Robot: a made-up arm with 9 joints.
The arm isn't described. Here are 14 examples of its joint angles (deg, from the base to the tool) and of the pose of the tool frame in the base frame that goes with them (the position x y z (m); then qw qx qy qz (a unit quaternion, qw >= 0)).
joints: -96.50 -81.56 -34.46 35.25 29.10 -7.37 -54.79 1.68 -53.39
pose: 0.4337 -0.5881 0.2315 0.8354 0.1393 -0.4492 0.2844
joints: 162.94 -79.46 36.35 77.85 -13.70 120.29 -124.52 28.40 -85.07
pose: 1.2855 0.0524 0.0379 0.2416 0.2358 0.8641 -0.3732
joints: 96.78 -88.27 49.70 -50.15 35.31 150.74 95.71 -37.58 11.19
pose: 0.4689 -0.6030 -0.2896 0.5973 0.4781 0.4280 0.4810
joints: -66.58 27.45 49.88 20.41 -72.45 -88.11 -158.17 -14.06 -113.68
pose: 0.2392 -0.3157 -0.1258 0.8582 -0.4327 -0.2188 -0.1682
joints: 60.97 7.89 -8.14 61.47 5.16 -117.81 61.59 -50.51 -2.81
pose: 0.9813 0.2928 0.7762 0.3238 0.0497 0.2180 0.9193
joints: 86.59 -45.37 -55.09 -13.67 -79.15 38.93 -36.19 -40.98 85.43
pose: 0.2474 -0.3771 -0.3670 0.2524 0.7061 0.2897 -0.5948
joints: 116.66 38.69 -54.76 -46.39 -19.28 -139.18 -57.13 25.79 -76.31
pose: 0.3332 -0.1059 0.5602 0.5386 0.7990 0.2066 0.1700
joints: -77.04 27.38 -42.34 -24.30 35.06 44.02 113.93 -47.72 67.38
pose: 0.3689 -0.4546 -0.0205 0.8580 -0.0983 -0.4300 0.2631
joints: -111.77 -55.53 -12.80 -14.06 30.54 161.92 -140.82 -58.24 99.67
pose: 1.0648 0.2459 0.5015 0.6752 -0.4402 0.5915 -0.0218
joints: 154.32 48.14 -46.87 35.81 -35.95 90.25 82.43 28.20 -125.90
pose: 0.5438 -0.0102 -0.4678 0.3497 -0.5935 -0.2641 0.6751
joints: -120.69 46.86 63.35 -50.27 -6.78 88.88 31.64 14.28 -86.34
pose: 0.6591 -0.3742 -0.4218 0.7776 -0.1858 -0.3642 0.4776
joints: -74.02 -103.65 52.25 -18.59 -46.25 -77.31 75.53 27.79 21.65
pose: 0.3485 0.2196 0.7113 0.3170 0.1652 -0.0012 -0.9339
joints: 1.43 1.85 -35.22 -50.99 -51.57 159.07 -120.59 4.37 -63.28
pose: 1.1273 -0.5059 0.0040 0.2750 -0.3172 -0.7192 0.5537
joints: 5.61 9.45 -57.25 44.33 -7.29 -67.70 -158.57 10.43 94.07
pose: 0.4591 -0.3312 0.6113 0.7625 0.4770 -0.1863 -0.3955
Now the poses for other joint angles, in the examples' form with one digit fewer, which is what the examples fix.
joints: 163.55 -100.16 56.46 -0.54 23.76 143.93 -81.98 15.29 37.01
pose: 0.269 -0.960 0.026 0.578 -0.097 -0.801 0.125
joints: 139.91 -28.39 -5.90 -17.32 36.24 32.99 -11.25 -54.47 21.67
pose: 0.794 0.112 -0.212 0.028 -0.948 0.303 0.096
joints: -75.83 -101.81 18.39 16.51 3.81 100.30 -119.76 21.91 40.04
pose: 0.844 0.120 0.919 0.593 -0.598 0.290 0.455
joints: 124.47 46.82 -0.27 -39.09 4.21 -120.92 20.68 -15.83 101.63
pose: 0.993 -0.176 0.523 0.468 -0.180 0.651 -0.569
